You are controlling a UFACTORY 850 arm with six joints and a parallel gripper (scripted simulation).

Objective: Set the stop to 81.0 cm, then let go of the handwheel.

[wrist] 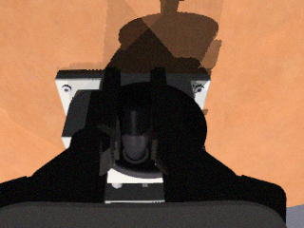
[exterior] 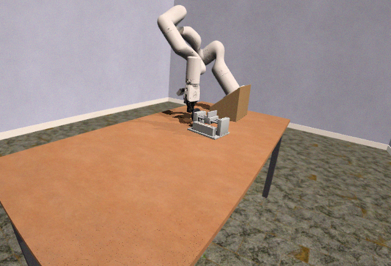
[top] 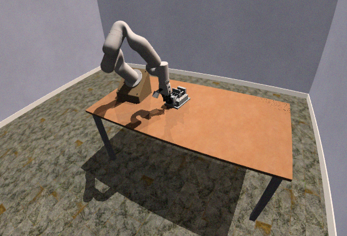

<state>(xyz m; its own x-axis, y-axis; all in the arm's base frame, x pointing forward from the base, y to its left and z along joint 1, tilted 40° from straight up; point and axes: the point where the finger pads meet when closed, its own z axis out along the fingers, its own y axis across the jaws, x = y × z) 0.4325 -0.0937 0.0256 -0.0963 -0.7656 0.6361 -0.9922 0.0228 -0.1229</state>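
My gripper is now 2 cm to the right of the handwheel and 1 cm above it. From my hand the other things lie so: grey stop fixture 2 cm ahead, 16 cm to the left, 1 cm below.
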